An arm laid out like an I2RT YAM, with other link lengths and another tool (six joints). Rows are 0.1 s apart.
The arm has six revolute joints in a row. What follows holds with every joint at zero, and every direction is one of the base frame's. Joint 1 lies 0.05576 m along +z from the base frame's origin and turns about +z. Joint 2 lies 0.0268 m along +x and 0.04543 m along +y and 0.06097 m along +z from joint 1 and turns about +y. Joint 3 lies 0.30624 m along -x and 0.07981 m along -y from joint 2 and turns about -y. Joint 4 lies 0.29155 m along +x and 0.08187 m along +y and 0.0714 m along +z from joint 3 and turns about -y. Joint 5 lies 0.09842 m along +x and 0.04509 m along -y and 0.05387 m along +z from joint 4 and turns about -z. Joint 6 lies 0.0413 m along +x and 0.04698 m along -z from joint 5 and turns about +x. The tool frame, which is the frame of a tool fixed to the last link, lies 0.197 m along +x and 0.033 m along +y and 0.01 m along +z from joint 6; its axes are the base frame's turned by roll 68.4, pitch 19 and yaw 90 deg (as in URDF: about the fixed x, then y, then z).
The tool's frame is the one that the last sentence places.
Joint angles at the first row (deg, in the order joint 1, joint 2, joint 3, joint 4, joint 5, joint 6):
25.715 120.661 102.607 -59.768 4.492 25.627
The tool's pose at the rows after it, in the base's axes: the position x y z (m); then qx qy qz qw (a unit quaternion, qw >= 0):
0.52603, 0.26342, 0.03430, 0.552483, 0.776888, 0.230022, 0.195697
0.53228, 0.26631, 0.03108, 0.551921, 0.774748, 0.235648, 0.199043
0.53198, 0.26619, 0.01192, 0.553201, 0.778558, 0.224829, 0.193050
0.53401, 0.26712, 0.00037, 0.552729, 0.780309, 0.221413, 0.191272
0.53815, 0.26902, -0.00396, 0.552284, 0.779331, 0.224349, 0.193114
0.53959, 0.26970, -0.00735, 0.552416, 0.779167, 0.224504, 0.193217
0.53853, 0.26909, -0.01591, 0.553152, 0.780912, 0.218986, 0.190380
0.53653, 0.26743, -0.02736, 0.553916, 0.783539, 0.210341, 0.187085
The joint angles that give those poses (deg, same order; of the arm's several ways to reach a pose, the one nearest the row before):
25.714 120.771 102.608 -58.828 4.491 25.605
25.714 121.361 102.608 -57.452 4.513 25.649
25.715 123.393 102.607 -56.904 4.514 25.606
25.714 124.704 102.607 -56.052 4.535 25.474
25.715 125.317 102.608 -55.025 4.557 25.475
25.715 125.732 102.608 -54.589 4.557 25.496
25.715 126.606 102.607 -54.457 4.579 25.496
25.715 127.743 102.585 -54.391 4.732 25.475

